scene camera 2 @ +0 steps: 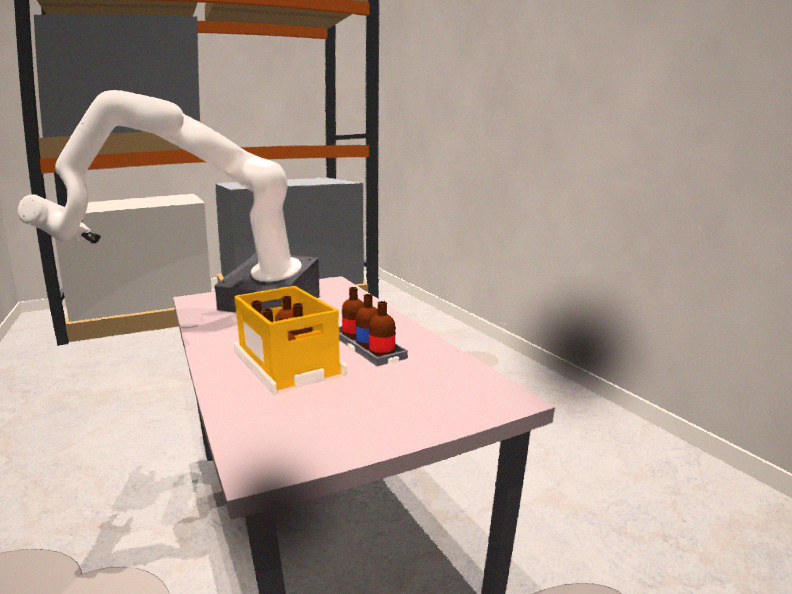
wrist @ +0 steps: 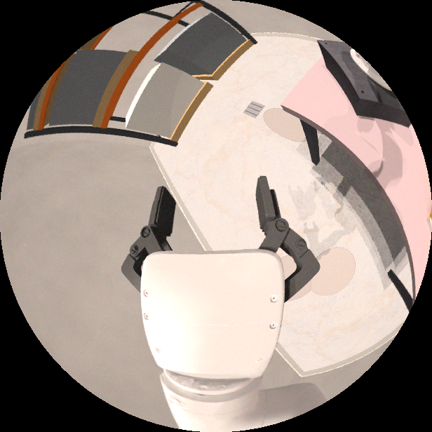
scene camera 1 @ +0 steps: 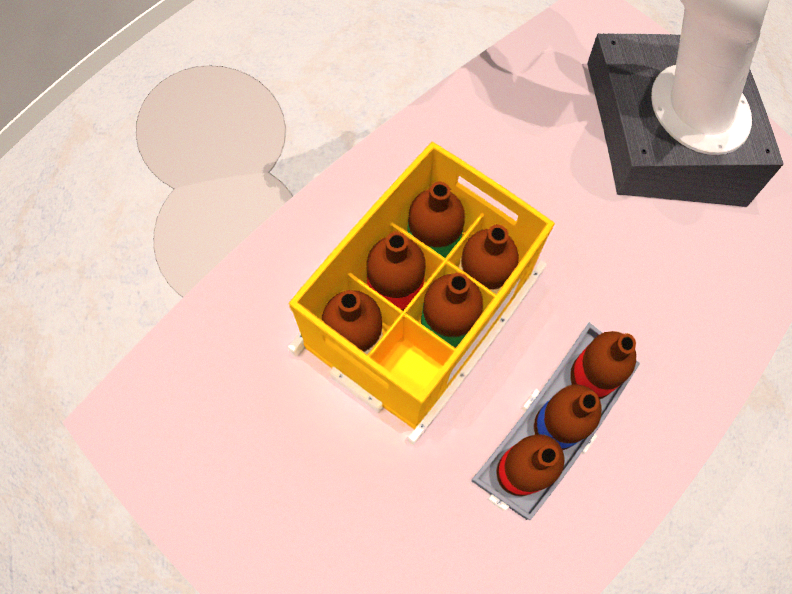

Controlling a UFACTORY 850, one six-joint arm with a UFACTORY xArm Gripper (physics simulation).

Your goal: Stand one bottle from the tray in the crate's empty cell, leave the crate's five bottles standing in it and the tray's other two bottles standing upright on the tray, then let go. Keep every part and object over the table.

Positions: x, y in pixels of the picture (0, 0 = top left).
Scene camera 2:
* red-label bottle: 350, 307
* blue-label bottle: 363, 316
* red-label bottle: 382, 337
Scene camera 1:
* red-label bottle: 609, 360
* blue-label bottle: 573, 413
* red-label bottle: 534, 463
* red-label bottle: 395, 265
